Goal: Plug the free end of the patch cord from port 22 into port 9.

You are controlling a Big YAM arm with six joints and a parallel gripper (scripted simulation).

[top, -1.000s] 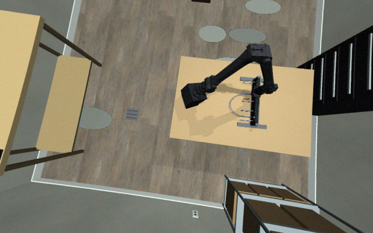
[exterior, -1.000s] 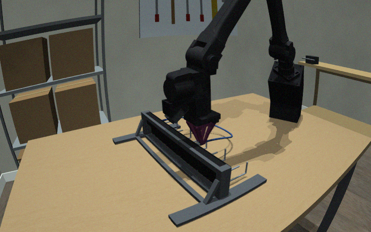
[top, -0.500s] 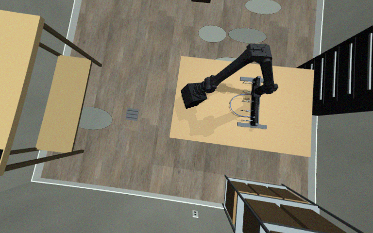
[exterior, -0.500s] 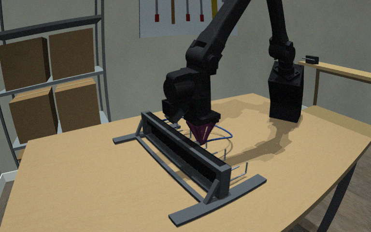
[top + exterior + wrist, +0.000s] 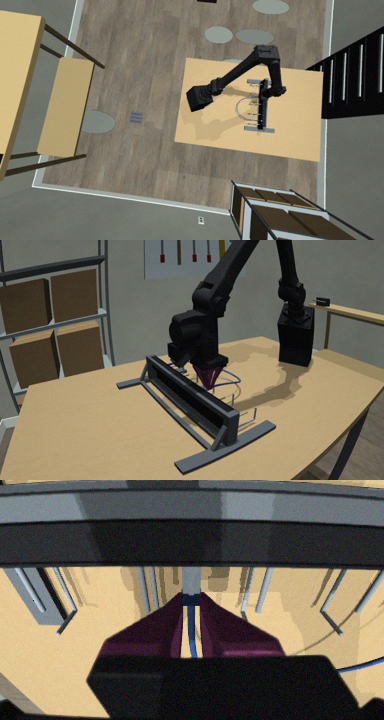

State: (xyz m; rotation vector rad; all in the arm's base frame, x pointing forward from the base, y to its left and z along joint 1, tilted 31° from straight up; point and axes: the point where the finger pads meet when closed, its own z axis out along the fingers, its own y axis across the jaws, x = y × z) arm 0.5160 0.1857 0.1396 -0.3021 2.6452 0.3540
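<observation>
My hand is 2 cm short of the grey plug and 1 cm to the right of it.
</observation>
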